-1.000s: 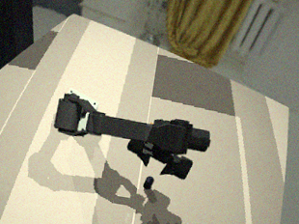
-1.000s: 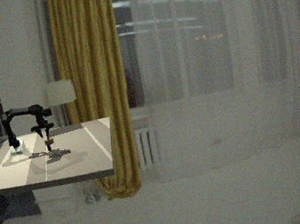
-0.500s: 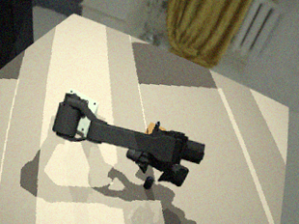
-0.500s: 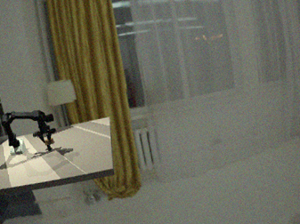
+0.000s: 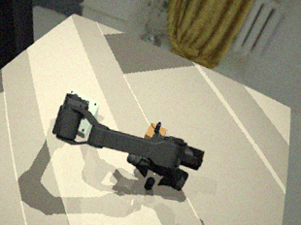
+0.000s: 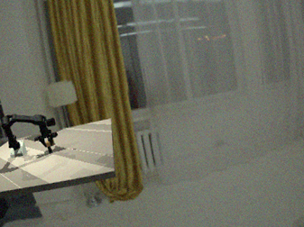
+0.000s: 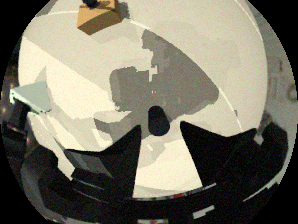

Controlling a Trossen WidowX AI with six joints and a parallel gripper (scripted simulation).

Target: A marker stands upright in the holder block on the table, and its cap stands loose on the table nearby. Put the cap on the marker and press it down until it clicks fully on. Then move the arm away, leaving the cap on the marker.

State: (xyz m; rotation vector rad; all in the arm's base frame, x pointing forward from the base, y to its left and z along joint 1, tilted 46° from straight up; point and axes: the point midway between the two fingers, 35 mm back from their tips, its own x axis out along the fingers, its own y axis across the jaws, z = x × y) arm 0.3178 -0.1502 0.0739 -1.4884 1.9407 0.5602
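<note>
Now: the dark cap 20 mm below my gripper tip.
</note>
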